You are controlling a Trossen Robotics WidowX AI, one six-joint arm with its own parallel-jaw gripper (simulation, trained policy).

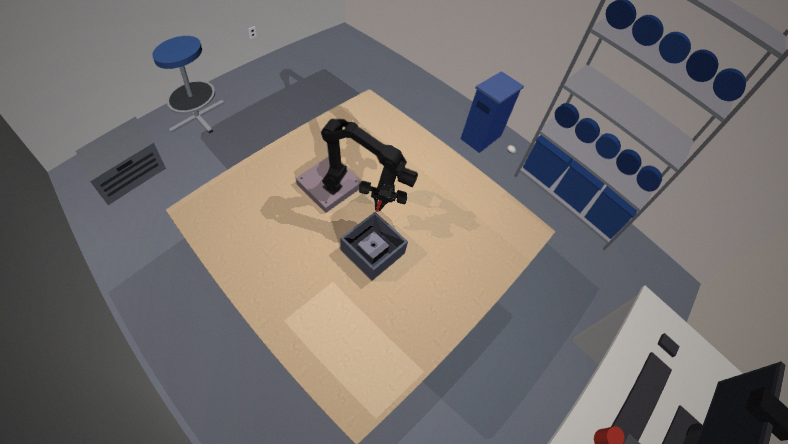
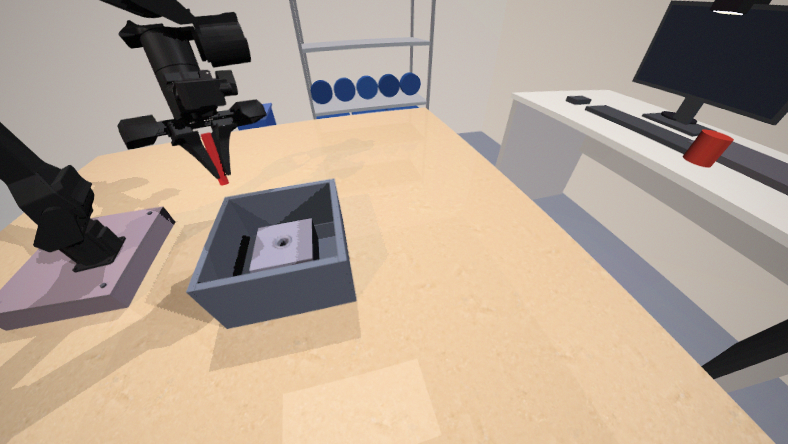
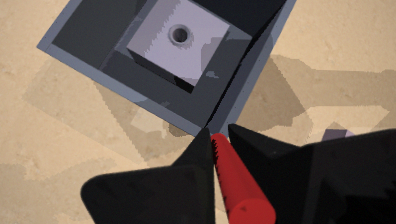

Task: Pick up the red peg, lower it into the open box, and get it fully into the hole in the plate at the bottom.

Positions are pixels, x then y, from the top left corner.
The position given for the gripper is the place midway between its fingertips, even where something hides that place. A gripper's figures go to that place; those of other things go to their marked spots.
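The gripper (image 2: 223, 177) is 45 cm from the lens. A grey box (image 2: 221, 283) is 34 cm from the lens and a pale plate (image 2: 276, 246) 40 cm from the lens; the marked spots on the box and the plate are 10 cm apart.
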